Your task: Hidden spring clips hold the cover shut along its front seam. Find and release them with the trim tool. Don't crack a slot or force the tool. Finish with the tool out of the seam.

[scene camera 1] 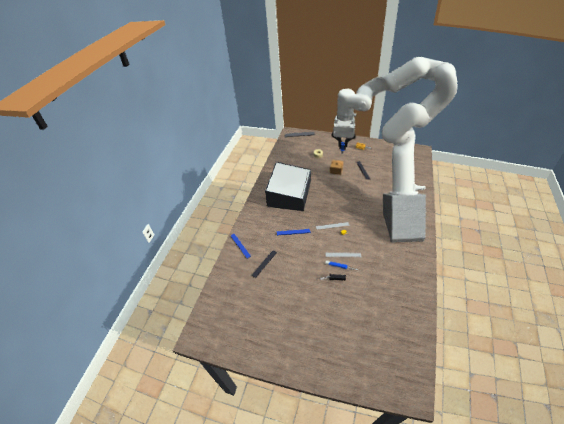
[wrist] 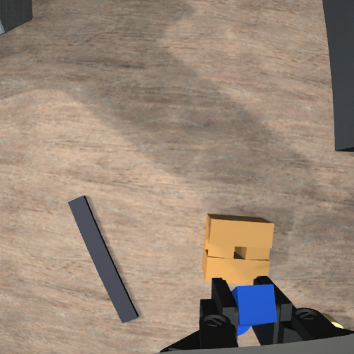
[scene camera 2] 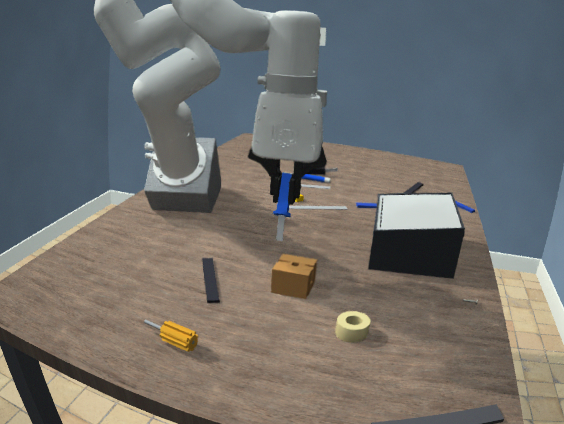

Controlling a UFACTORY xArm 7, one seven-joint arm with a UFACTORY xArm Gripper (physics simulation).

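Frame: origin at the arm's base, x left, y down, z back, level; metres.
Where they show: gripper, fingertip midpoint: (scene camera 1: 342, 147) (scene camera 2: 284, 200); arm's base at its link origin: (scene camera 1: 403, 194) (scene camera 2: 179, 163).
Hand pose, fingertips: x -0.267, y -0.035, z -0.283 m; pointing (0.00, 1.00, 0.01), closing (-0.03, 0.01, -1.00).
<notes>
Each offset is from my fingertips to the top centre of the thing. "pt": to the spot under its first point.
My gripper (scene camera 1: 343, 142) (scene camera 2: 286, 194) (wrist: 237, 301) is shut on the trim tool's blue handle @(pt dy -0.005, dx -0.012, dz +0.000 m) (scene camera 2: 283, 200) (wrist: 256, 305). The tool's flat grey blade @(dy +0.017, dx -0.020, dz +0.001 m) (scene camera 2: 280, 229) points down, in the air above the table and apart from the cover. The black box @(dy +0.045, dx +0.200, dz -0.246 m) (scene camera 1: 286, 199) (scene camera 2: 415, 251) (wrist: 343, 75) stands off to one side of the gripper, with a pale cover @(dy +0.049, dx +0.199, dz -0.250 m) (scene camera 1: 290, 180) (scene camera 2: 422, 212) on top. In scene camera 2 a row of small dark marks runs along the cover's left edge. The clips do not show.
An orange-brown slotted block @(dy +0.107, dx +0.000, dz -0.023 m) (scene camera 1: 336, 168) (scene camera 2: 292, 279) (wrist: 239, 235) stands near the tool, lower down. A dark strip @(dy +0.147, dx -0.016, dz +0.119 m) (scene camera 1: 363, 170) (scene camera 2: 210, 280) (wrist: 102, 260), a yellow screwdriver @(dy +0.120, dx -0.209, dz +0.124 m) (scene camera 1: 360, 146) (scene camera 2: 178, 335) and a tape roll @(dy +0.127, dx -0.120, dz -0.130 m) (scene camera 2: 352, 334) lie around it. Several strips and tools lie beyond the box.
</notes>
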